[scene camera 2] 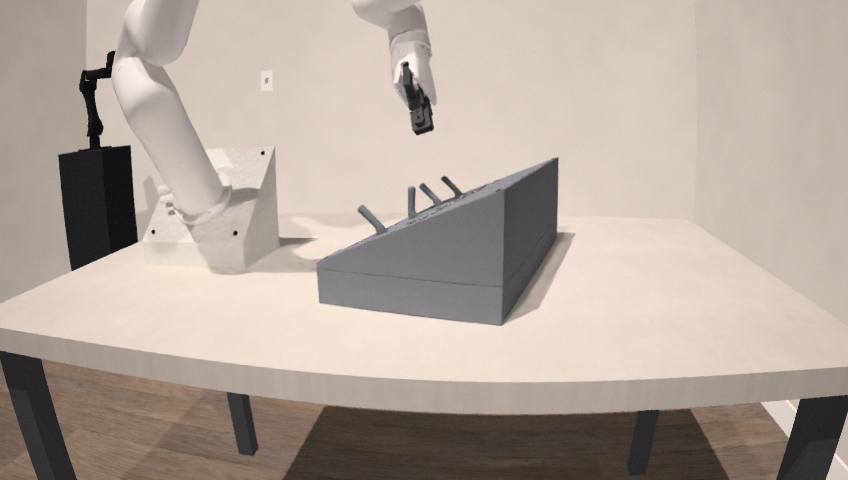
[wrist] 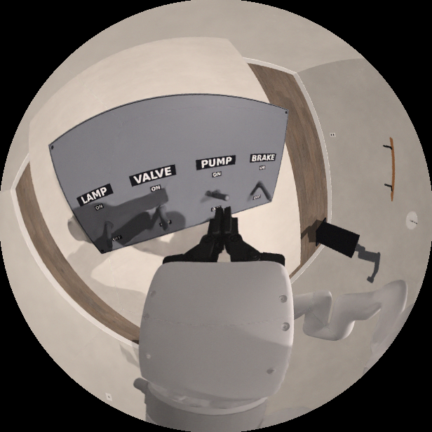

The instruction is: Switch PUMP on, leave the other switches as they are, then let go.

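Pixels of known places: gripper, between the fingertips: (scene camera 2: 423, 130); arm's base, origin of its link: (scene camera 2: 202, 198).
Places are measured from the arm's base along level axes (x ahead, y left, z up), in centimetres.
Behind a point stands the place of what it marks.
The grey sloped switch panel (scene camera 2: 416, 261) {x 41.9, y -30.1, z -4.1 cm} (wrist: 200, 125) carries four levers. The PUMP lever (scene camera 2: 411, 202) {x 40.4, y -10.1, z 0.0 cm} (wrist: 222, 196) stands nearly vertical in the scene view, leaning to the ON side. The BRAKE lever (scene camera 2: 373, 220) {x 35.6, y -21.1, z -0.7 cm} (wrist: 265, 192), the VALVE lever (scene camera 2: 429, 194) {x 42.9, y 1.7, z -0.5 cm} (wrist: 162, 217) and the LAMP lever (scene camera 2: 451, 186) {x 47.0, y 13.0, z -0.7 cm} (wrist: 106, 235) lean down to the OFF side. My gripper (scene camera 2: 422, 129) {x 42.2, y -5.0, z 11.1 cm} (wrist: 224, 216) is shut and empty. It hangs above the panel, clear of the levers. In the wrist view its tips appear just below the PUMP lever, over part of the OFF label.
The table (scene camera 2: 654, 297) {x 76.6, y -24.7, z -11.5 cm} bears the panel and the white robot base block (scene camera 2: 261, 202) {x 12.2, y 0.5, z -1.2 cm} at the left. A black pedestal (scene camera 2: 86, 202) with a dark arm stands behind the table's left end. The arm's shadow crosses the LAMP and VALVE part of the panel.
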